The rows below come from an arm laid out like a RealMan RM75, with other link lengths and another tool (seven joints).
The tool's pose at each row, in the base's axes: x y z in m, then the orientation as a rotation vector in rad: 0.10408, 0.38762, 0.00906, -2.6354, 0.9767, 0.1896; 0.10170, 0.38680, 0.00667, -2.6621, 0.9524, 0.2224; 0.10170, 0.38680, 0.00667, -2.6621, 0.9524, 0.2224; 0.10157, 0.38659, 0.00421, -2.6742, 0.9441, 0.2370; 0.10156, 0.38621, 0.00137, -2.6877, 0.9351, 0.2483; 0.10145, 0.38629, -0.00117, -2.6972, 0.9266, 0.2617; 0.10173, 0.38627, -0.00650, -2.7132, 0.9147, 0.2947
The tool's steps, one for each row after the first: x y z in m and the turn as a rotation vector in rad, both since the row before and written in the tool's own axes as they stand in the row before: -0.00074, 0.00274, 0.00199, -0.0278, -0.0167, -0.0172; 0.00000, 0.00000, 0.00000, 0.0000, 0.0000, 0.0000; 0.00063, 0.00081, 0.00225, -0.0133, -0.0067, -0.0059; 0.00092, 0.00091, 0.00255, -0.0135, -0.0042, -0.0069; 0.00051, 0.00054, 0.00243, -0.0107, -0.0067, -0.0057; 0.00160, 0.00091, 0.00501, -0.0219, -0.0171, -0.0068
